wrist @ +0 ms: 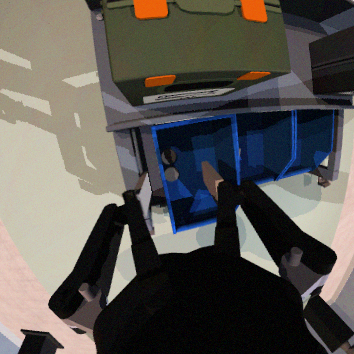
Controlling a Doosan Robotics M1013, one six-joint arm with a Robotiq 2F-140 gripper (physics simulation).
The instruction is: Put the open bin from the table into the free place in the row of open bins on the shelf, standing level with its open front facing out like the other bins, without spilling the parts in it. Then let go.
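Places are measured from the arm's base along level axes (x back, y down, z right), in metres.
Pixels of known places: gripper, between the fingertips: (175, 175).
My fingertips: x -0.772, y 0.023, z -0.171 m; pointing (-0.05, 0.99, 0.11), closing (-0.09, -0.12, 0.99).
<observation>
For each thing: its top centre in the pictures, then the offset to it from my fingertips. "*": a spot on its surface instead.
- open blue bin, centre of its top: (205, 189) dx +0.016, dy -0.020, dz +0.033 m
- green case, a spot on its surface: (200, 52) * dx -0.099, dy -0.126, dz -0.001 m
- shelf, a spot on its surface: (117, 105) * dx -0.089, dy -0.031, dz -0.057 m
- dark box, a spot on its surface: (332, 60) * dx -0.141, dy -0.067, dz +0.191 m
The open blue bin (202, 142) stands at the left end of the row under the shelf board. Two round grey parts lie by its left wall, and a brown piece shows near its middle. Its lower rim reaches closer to my gripper than the visible edges of the other bins. My gripper (175, 175) is partly open with nothing between its fingers. In the view, the left fingertip is left of the bin and the right one overlaps its lower right part, hiding that corner. Whether the fingers touch the bin cannot be told.
Other open blue bins (264, 145) (315, 135) stand to the right. A green case (200, 52) with orange latches stands on the shelf (117, 105) above the row. A dark box (332, 60) is at the upper right. Pale floor shows at the left.
</observation>
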